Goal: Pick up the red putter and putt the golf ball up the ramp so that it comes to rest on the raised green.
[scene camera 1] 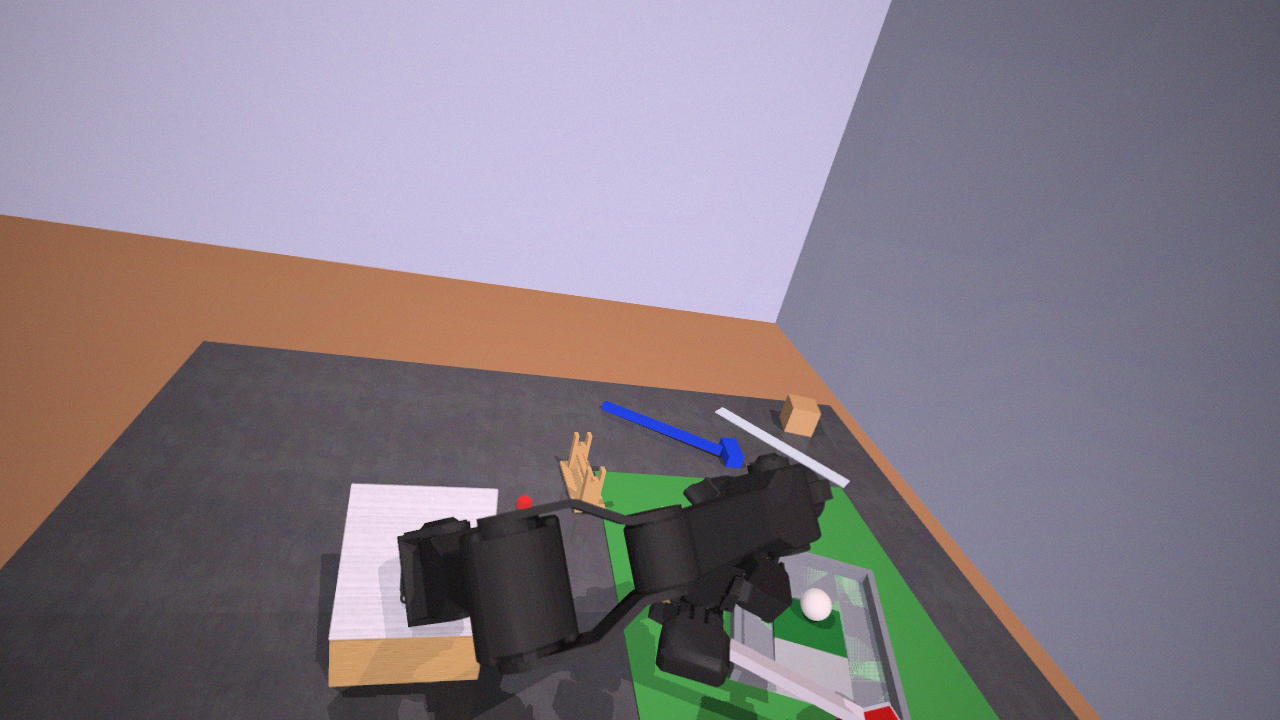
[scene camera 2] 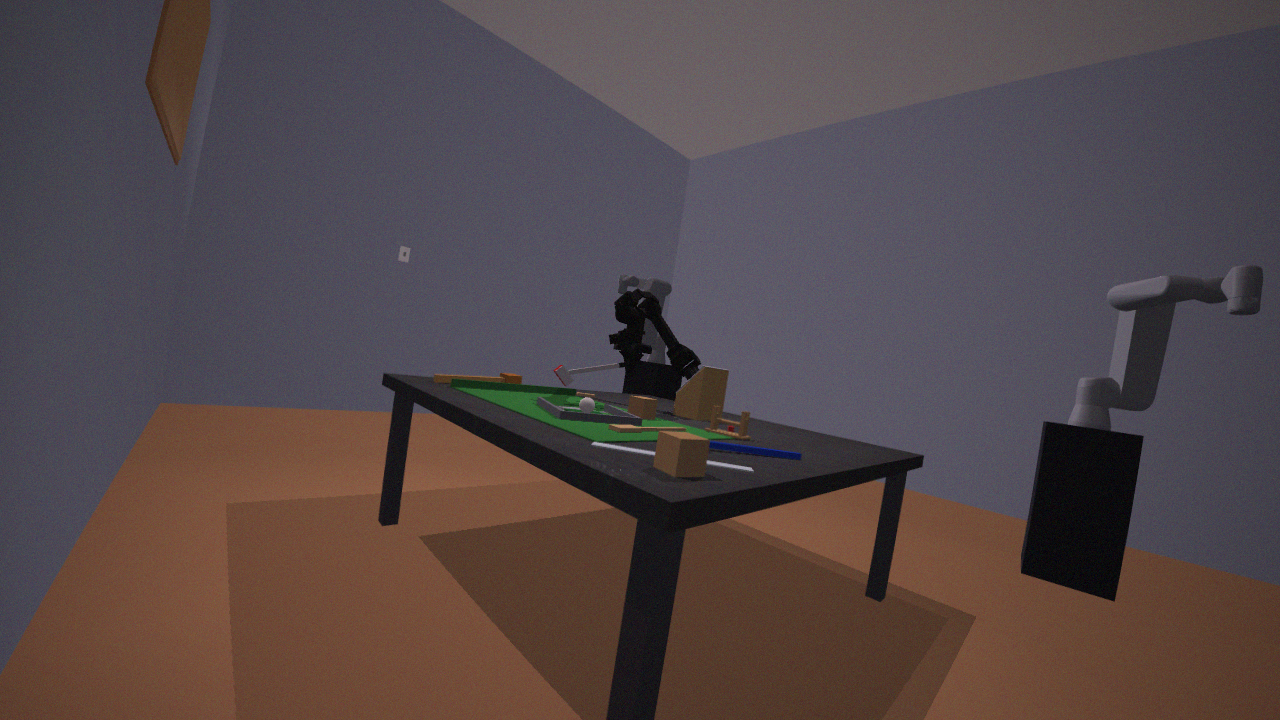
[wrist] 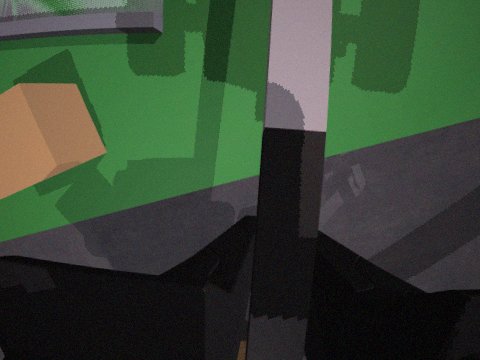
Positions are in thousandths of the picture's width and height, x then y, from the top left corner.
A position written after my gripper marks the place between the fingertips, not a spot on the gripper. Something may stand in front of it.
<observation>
My gripper (scene camera 1: 530, 898) holds a red putter. Further things: a blue putter (scene camera 1: 570, 624), a white stick (scene camera 1: 631, 641), a white golf ball (scene camera 1: 637, 840), a wooden cube (scene camera 2: 532, 631) and a green mat (scene camera 2: 410, 560).
My gripper is seen too in scene camera 2 (scene camera 2: 491, 519) and in the wrist view (wrist: 566, 638). The green mat shows as well in the wrist view (wrist: 380, 307). The wrist view does not show the blue putter: it is out of frame. The wrist view does not show the white stick: it is out of frame.
</observation>
